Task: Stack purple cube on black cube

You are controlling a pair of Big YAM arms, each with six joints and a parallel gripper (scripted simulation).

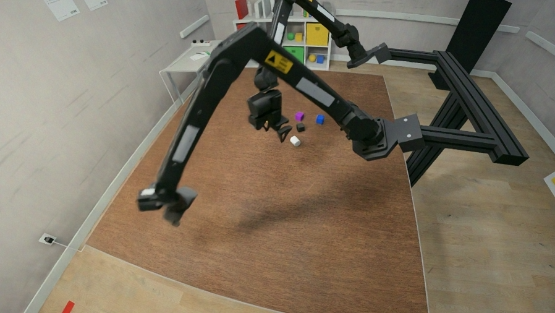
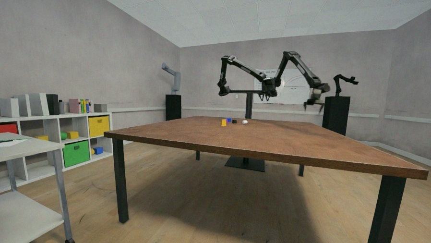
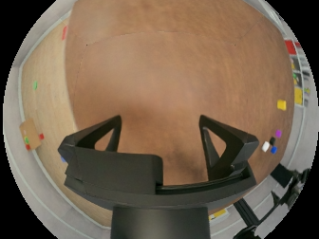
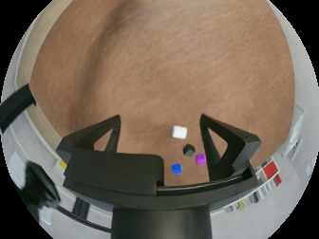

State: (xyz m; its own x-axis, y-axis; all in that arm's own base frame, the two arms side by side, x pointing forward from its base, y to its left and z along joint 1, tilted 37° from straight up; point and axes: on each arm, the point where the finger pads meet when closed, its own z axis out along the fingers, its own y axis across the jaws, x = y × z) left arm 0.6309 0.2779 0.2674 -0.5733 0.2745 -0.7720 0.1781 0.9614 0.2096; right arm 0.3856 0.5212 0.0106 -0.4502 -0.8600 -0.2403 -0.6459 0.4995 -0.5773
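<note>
Now: right hand 5 cm past the purple cube, 41 cm to the left of it and 24 cm above it. From my right hand the other things lie so: yellow cube 16 cm ahead, 38 cm to the right, 24 cm below; then black cube 7 cm behind, 31 cm to the right, 24 cm below; then blue cube 18 cm behind, 40 cm to the right, 24 cm below.
</note>
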